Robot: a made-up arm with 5 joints.
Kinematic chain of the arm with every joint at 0, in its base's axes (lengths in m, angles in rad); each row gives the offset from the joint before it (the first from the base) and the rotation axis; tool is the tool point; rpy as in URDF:
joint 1: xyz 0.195 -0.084 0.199 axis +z
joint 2: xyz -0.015 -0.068 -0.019 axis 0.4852 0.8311 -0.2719
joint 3: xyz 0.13 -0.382 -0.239 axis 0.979 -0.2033 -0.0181
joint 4: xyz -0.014 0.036 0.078 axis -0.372 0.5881 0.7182
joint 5: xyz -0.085 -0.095 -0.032 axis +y
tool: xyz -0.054 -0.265 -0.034 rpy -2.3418 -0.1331 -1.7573
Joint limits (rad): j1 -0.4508..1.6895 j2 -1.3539..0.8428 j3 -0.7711..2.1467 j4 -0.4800..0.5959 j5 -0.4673..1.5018
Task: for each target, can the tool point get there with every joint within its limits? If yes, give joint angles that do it. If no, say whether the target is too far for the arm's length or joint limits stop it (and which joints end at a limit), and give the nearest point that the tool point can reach.
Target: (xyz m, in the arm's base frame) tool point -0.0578 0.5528 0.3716
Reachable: no: joint limits stop it (at a limit: joint 1, joint 2, joint 3, joint 5) | nearest point 0.4477 0.5303 0.3485 | short by 0.506 m
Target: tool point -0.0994 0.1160 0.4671
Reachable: no: joint limits stop it (at a limit: joint 1, joint 2, joint 3, joint 4, joint 5) | nearest point 0.0283 -0.3088 0.6869 | short by 0.495 m
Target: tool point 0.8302 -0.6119 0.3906
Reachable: yes | joints 0.5619 -0.9369 0.4379 0.2827 0.8458
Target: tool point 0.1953 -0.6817 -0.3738
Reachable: yes | joints 0.1989 0.1635 0.9723 -0.0179 0.0820
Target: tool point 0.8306 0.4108 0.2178
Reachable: yes | joints 1.4376 -1.0892 1.8143 0.4418 0.8785
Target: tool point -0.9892 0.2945 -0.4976
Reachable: no: too far | nearest point -0.3940 -0.1034 -0.3084 | short by 0.740 m
